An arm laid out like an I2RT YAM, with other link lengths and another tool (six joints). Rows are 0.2 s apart.
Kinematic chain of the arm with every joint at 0, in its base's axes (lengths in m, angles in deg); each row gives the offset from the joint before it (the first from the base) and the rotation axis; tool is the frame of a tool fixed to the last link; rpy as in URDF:
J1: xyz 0 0 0.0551 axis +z
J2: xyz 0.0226 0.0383 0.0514 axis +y
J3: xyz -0.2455 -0.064 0 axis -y
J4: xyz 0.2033 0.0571 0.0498 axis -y
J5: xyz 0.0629 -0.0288 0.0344 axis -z
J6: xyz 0.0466 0 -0.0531 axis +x
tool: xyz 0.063 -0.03 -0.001 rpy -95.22 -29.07 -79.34
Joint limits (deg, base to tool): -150..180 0..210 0..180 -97..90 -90..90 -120..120
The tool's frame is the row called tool.
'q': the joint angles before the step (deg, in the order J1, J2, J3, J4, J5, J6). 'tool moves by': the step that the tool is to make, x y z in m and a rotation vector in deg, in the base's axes. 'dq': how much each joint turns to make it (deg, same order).
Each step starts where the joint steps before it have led.
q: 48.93, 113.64, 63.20, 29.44, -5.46, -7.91
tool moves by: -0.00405, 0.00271, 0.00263, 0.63, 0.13, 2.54
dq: -0.03, -0.61, -0.36, 0.09, -2.59, -0.44
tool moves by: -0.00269, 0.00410, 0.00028, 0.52, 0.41, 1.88
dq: 0.13, 0.14, 0.24, 0.02, -1.86, -0.01
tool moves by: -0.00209, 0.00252, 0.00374, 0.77, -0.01, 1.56
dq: 0.00, -0.40, 0.11, 0.06, -1.64, -0.08
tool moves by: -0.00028, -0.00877, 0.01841, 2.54, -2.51, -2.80
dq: -0.02, -3.24, -2.18, 2.63, 2.71, 0.66
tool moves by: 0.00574, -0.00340, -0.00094, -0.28, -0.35, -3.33
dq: 0.00, 0.57, 0.46, 0.20, 3.32, 0.50
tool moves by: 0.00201, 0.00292, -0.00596, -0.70, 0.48, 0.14
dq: 0.03, 1.37, 0.87, -0.35, -0.08, -0.12
